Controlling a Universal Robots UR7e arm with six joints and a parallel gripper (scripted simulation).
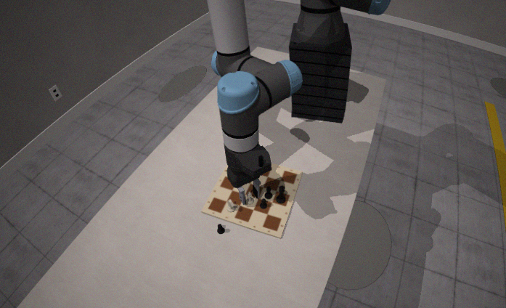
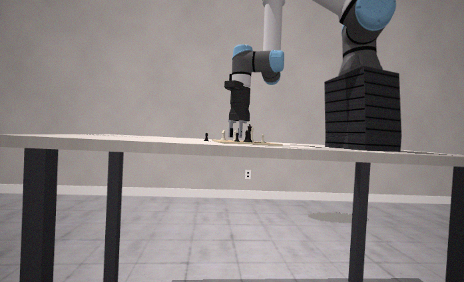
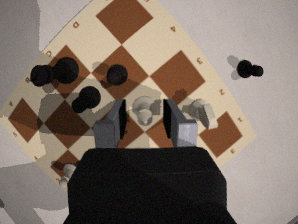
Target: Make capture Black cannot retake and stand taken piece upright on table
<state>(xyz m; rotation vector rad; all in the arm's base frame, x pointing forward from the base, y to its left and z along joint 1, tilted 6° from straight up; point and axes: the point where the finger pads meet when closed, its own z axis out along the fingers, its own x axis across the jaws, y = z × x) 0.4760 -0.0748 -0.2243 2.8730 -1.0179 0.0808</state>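
My hand is 40 mm past the chessboard and 30 mm above it. The rest, counted from my hand: black king 30 mm behind, 80 mm to the left.
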